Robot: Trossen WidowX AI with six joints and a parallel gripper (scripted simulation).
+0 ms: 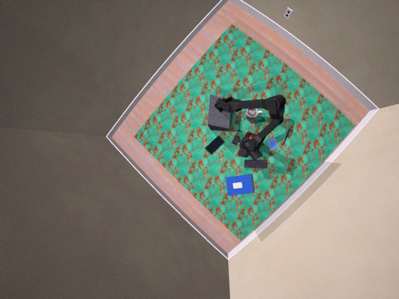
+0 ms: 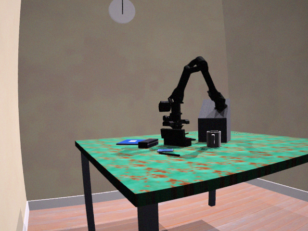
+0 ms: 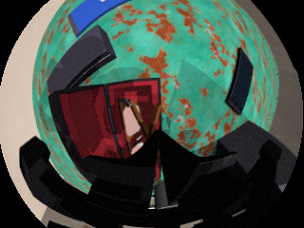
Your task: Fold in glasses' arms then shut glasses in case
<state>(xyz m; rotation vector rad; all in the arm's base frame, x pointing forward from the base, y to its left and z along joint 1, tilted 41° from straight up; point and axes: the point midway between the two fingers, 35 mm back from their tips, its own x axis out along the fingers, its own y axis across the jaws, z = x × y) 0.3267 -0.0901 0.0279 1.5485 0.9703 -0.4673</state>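
The glasses lies 10 mm ahead of my hand, 20 mm to the left of it and 40 mm below it. Also, from my hand: black glasses case 40 mm ahead, 40 mm to the left, 30 mm below; then black box 170 mm ahead, 50 mm to the right, 60 mm below; then glasses case lid 60 mm ahead, 50 mm to the left, 10 mm below.
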